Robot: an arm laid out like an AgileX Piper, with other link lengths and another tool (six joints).
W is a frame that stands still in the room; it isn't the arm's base.
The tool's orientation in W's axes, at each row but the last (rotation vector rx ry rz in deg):
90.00 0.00 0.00
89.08 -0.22 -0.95
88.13 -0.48 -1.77
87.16 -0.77 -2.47
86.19 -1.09 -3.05
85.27 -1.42 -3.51
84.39 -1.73 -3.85
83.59 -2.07 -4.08
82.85 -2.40 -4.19
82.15 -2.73 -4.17
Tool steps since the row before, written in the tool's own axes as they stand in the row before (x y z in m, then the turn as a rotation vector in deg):
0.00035 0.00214 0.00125 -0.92 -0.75 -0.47
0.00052 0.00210 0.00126 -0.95 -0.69 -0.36
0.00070 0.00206 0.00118 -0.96 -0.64 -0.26
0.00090 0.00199 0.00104 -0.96 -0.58 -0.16
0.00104 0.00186 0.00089 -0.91 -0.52 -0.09
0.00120 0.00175 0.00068 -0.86 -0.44 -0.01
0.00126 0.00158 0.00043 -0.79 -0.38 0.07
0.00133 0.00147 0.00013 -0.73 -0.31 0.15
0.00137 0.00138 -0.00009 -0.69 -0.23 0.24
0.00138 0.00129 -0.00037 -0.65 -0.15 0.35
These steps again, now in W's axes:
0.00035 -0.00125 0.00214 -0.92 0.47 -0.75
0.00052 -0.00123 0.00212 -0.95 0.36 -0.69
0.00070 -0.00113 0.00209 -0.96 0.26 -0.63
0.00090 -0.00097 0.00202 -0.97 0.17 -0.57
0.00104 -0.00081 0.00189 -0.92 0.10 -0.51
0.00121 -0.00060 0.00177 -0.87 0.02 -0.42
0.00127 -0.00036 0.00159 -0.80 -0.06 -0.35
0.00136 -0.00006 0.00145 -0.75 -0.13 -0.28
0.00141 0.00016 0.00134 -0.71 -0.21 -0.19
0.00143 0.00043 0.00121 -0.68 -0.31 -0.09

